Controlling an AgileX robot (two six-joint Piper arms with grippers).
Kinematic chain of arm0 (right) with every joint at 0, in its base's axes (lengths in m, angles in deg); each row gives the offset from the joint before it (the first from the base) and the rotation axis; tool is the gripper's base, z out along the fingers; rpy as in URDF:
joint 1: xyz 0 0 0.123 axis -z
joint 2: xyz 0 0 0 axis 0.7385 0.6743 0
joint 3: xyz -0.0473 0.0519 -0.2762 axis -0.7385 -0.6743 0
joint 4: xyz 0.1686 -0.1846 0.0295 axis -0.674 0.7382 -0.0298
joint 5: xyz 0 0 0 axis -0.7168 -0.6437 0.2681
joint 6: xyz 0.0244 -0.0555 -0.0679 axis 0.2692 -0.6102 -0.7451
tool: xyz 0 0 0 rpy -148.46 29.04 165.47
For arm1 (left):
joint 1: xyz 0 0 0.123 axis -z
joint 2: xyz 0 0 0 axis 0.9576 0.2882 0
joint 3: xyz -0.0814 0.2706 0.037 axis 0.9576 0.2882 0
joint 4: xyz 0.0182 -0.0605 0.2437 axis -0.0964 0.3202 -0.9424
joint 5: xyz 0 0 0 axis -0.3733 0.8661 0.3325
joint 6: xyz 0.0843 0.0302 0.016 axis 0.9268 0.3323 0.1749
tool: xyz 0 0 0 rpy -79.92 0.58 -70.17
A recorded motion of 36 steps. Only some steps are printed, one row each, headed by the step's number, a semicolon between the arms.
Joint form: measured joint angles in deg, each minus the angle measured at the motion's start. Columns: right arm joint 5, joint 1, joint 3, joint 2, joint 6, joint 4; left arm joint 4, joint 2, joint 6, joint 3, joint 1, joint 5.
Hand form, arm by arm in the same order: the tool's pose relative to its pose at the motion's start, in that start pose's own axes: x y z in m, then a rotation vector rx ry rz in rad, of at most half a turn. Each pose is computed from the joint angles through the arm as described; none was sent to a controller.
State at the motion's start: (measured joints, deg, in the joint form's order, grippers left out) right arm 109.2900 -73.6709 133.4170 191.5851 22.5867 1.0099; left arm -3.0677 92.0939 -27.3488 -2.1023 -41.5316 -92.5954
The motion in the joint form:
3: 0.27 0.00 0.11 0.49 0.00 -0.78; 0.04 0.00 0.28 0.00 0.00 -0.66
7: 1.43 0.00 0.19 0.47 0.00 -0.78; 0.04 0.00 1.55 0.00 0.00 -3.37
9: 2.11 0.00 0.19 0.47 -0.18 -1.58; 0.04 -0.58 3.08 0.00 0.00 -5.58
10: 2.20 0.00 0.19 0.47 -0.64 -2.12; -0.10 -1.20 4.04 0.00 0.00 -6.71
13: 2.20 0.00 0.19 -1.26 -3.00 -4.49; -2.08 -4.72 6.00 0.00 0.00 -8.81
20: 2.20 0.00 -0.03 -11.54 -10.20 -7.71; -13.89 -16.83 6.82 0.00 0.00 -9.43
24: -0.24 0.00 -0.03 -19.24 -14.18 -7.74; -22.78 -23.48 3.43 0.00 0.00 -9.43
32: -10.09 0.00 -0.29 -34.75 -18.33 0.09; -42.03 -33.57 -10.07 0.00 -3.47 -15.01
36: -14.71 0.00 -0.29 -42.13 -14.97 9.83; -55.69 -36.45 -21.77 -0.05 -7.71 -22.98
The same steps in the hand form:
3: 0.0022 -0.0009 0.0009 0.0105 0.0011 0.0090; 0.0008 -0.0007 0.0000 0.0081 0.0082 0.0042
7: -0.0001 -0.0010 0.0011 0.0097 -0.0208 0.0084; 0.0039 -0.0037 -0.0002 0.0412 0.0420 0.0264
9: -0.0012 -0.0020 0.0011 0.0210 -0.0332 0.0126; 0.0045 -0.0083 -0.0035 0.0748 0.0607 0.0554
10: -0.0014 -0.0027 0.0010 0.0291 -0.0351 0.0096; 0.0039 -0.0117 -0.0070 0.0949 0.0657 0.0773
13: -0.0126 -0.0067 -0.0012 0.0681 -0.0647 -0.0160; -0.0035 -0.0258 -0.0267 0.1481 0.0460 0.1612
20: -0.0764 -0.0132 -0.0212 0.1459 -0.2294 -0.1433; -0.0272 -0.0597 -0.0981 0.2006 -0.0961 0.4271
24: -0.1186 -0.0132 -0.0412 0.1754 -0.3121 -0.2331; -0.0351 -0.0728 -0.1395 0.1973 -0.1775 0.5414
32: -0.1850 -0.0004 -0.0915 0.1480 -0.3902 -0.4504; -0.0405 -0.0736 -0.2035 0.1124 -0.2285 0.6477
36: -0.2100 0.0123 -0.1198 0.0826 -0.4246 -0.5636; -0.0388 -0.0557 -0.2216 -0.0373 -0.1459 0.6405

